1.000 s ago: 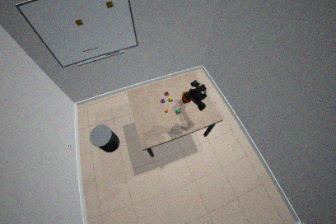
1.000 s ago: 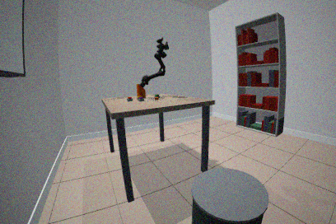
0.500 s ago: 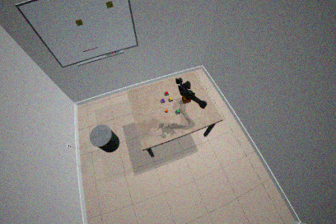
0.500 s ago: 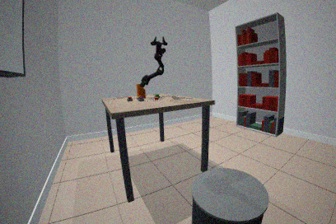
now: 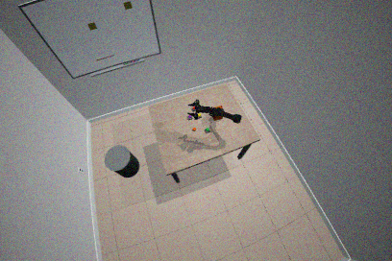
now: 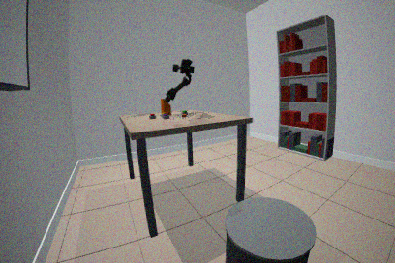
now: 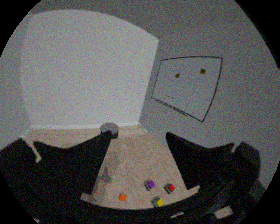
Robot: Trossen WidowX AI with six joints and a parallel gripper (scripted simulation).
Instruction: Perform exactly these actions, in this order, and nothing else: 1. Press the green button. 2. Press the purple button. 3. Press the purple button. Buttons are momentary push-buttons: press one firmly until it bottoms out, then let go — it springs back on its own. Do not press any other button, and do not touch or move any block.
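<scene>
The green button is 380 mm below my gripper tip, 180 mm behind it and 110 mm to the left of it. The rest, counted from my gripper tip: orange block 410 mm below, 50 mm behind, 20 mm to the left; purple button 380 mm below, 140 mm to the right, 80 mm behind.
</scene>
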